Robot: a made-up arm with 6 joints.
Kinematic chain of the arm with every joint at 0, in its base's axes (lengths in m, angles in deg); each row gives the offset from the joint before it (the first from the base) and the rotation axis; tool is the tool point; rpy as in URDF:
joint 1: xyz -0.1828 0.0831 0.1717 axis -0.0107 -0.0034 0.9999
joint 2: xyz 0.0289 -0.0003 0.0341 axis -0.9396 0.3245 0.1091
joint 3: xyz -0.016 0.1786 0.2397 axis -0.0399 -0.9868 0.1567
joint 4: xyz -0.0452 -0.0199 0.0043 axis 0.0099 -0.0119 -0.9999
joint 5: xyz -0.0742 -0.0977 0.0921 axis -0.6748 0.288 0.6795
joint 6: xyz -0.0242 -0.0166 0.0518 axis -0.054 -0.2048 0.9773
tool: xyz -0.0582 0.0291 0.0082 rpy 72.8 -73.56 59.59
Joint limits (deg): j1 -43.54..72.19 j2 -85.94..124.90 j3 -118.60..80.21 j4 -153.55..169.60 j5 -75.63..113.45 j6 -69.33..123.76
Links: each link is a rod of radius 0.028 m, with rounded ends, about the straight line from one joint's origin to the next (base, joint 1, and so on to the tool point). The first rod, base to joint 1, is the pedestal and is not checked.
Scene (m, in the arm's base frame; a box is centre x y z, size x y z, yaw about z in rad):
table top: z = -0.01
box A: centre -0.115 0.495 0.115 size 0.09 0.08 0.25 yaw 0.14
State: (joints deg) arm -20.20 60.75 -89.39 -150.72 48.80 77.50
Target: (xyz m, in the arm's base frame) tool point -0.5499 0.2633 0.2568
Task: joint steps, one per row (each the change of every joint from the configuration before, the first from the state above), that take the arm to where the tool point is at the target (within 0.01 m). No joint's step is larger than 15 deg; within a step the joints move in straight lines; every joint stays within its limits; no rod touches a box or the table.
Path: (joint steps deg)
1: 2.09 -3.64 14.07 0.11 -1.06 2.82
2: 2.09 -3.64 14.08 0.12 -1.06 2.81
3: 2.09 -3.64 14.07 0.11 -1.05 2.82
4: 2.09 -3.64 14.07 0.12 -1.06 2.81
5: 2.08 -3.64 14.08 0.11 -1.06 2.82
6: 2.09 -3.64 14.07 0.12 -1.06 2.81
7: 2.09 -3.64 14.07 0.11 -1.06 2.82
8: 12.58 5.35 5.82 -0.72 14.42 5.31
9: 12.59 5.34 5.82 -0.73 14.41 5.31
10: 12.58 5.35 5.82 -0.73 14.41 5.31
11: 12.58 5.35 5.82 -0.72 14.41 5.31
12: 12.58 5.35 5.82 -0.73 14.41 5.31

